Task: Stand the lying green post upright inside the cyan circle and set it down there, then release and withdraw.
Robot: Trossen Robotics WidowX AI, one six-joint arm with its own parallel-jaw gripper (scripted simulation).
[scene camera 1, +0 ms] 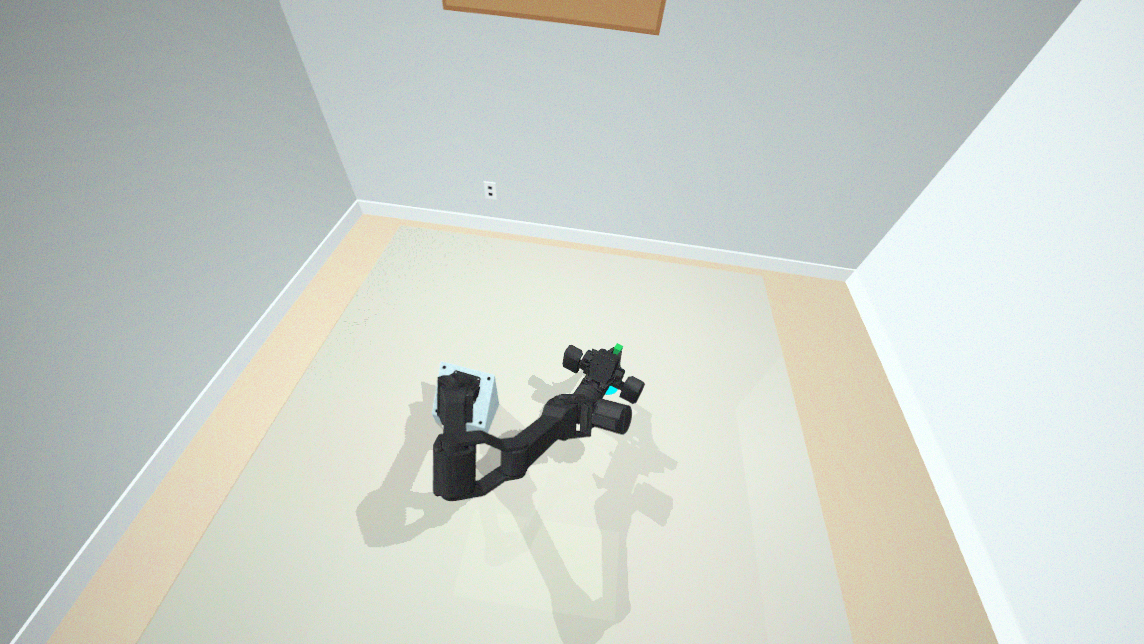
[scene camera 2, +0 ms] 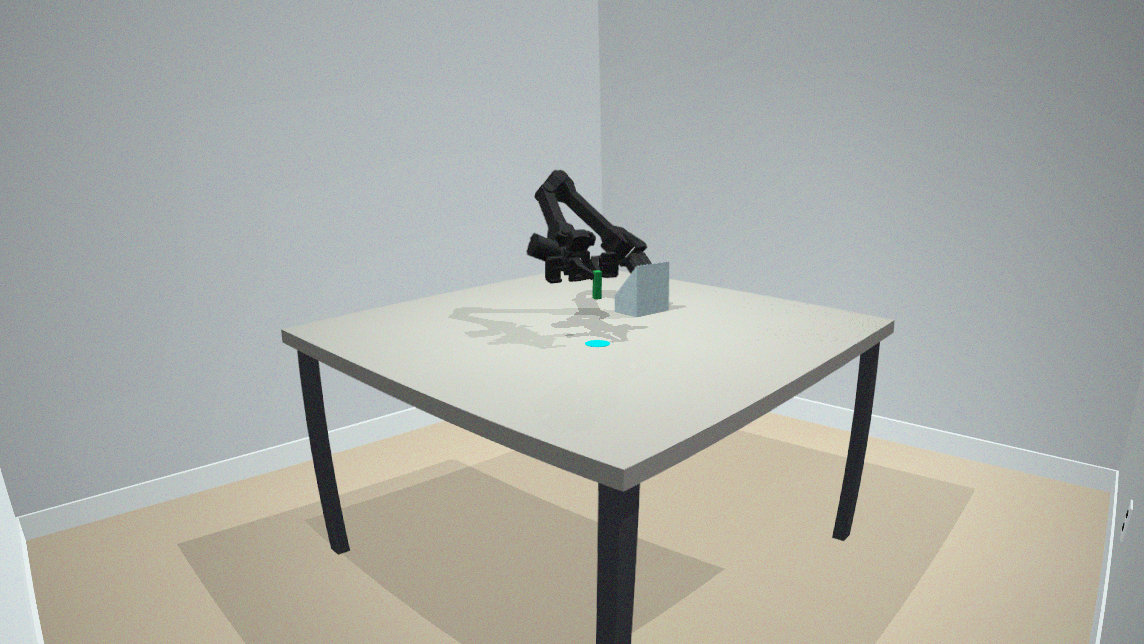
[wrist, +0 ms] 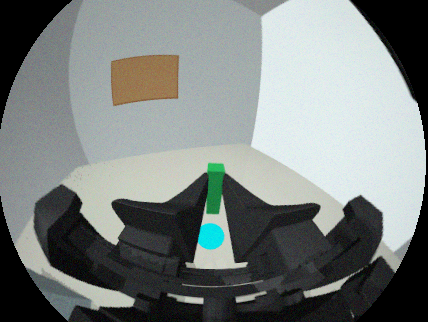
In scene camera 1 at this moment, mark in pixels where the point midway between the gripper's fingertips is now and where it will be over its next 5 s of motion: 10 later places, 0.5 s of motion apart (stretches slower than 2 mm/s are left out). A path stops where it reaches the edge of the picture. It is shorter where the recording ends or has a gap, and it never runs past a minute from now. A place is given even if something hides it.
My gripper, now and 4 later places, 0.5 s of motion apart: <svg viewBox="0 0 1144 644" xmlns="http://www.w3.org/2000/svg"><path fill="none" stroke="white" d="M617 349L614 363L611 372L614 367L617 351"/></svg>
